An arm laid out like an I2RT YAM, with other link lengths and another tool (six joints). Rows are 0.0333 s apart.
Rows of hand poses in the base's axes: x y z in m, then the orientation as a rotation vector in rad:
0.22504, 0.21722, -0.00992, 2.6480, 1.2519, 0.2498
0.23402, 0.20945, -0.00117, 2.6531, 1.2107, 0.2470
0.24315, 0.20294, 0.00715, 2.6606, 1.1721, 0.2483
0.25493, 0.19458, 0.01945, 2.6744, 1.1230, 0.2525
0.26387, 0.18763, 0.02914, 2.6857, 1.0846, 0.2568
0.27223, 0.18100, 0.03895, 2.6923, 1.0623, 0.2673
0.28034, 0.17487, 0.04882, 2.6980, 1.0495, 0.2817
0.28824, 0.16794, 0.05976, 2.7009, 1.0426, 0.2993
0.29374, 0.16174, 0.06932, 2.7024, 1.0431, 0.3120
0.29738, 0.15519, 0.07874, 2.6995, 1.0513, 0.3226
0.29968, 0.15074, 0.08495, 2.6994, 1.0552, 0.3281
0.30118, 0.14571, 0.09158, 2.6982, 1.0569, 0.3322
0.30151, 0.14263, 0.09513, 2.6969, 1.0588, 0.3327
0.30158, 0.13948, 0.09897, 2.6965, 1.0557, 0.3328
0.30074, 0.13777, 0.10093, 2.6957, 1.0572, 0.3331
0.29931, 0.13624, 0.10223, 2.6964, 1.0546, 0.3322
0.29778, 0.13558, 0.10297, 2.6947, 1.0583, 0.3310
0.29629, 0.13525, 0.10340, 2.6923, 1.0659, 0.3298
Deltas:
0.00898, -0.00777, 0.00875, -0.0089, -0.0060, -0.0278
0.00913, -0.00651, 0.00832, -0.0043, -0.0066, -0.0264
0.01178, -0.00836, 0.01230, -0.0003, -0.0079, -0.0343
0.00894, -0.00695, 0.00969, 0.0011, -0.0064, -0.0269
0.00836, -0.00663, 0.00981, 0.0035, -0.0084, -0.0149
0.00811, -0.00613, 0.00987, 0.0065, -0.0090, -0.0081
0.00790, -0.00693, 0.01094, 0.0067, -0.0108, -0.0035
0.00550, -0.00620, 0.00956, 0.0056, -0.0069, 0.0012
0.00364, -0.00655, 0.00942, 0.0030, -0.0058, 0.0068
0.00230, -0.00445, 0.00621, 0.0027, -0.0025, 0.0031
0.00150, -0.00503, 0.00663, 0.0008, -0.0025, 0.0017
0.00033, -0.00308, 0.00355, -0.0005, -0.0004, 0.0015
0.00007, -0.00315, 0.00384, -0.0010, -0.0008, -0.0020
-0.00084, -0.00171, 0.00196, -0.0002, -0.0002, 0.0011
-0.00143, -0.00153, 0.00130, -0.0003, 0.0003, -0.0019
-0.00153, -0.00066, 0.00074, -0.0010, 0.0008, 0.0026
-0.00149, -0.00033, 0.00043, -0.0007, 0.0013, 0.0053

